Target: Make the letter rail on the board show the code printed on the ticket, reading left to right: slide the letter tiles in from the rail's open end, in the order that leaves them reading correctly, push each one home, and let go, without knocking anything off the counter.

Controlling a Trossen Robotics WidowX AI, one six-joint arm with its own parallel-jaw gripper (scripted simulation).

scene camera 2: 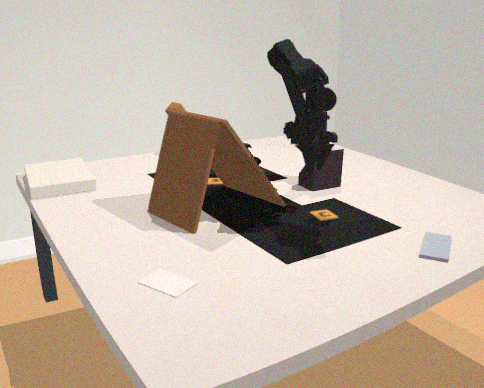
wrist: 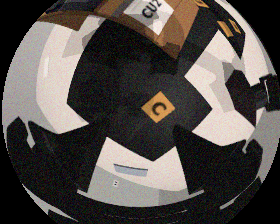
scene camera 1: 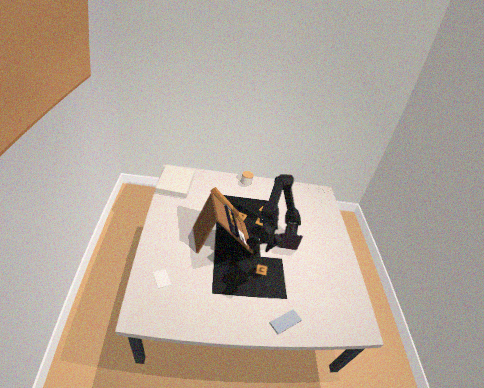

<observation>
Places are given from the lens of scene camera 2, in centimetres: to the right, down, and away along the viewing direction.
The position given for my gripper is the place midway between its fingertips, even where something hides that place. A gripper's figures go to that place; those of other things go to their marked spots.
my gripper (scene camera 2: 314, 171): 19, -6, 129
white card (scene camera 2: 161, 280): -16, 17, 98
blue-grey card (scene camera 2: 435, 246): 47, 13, 114
The marked spots on the white card and the blue-grey card are 65 cm apart.
</observation>
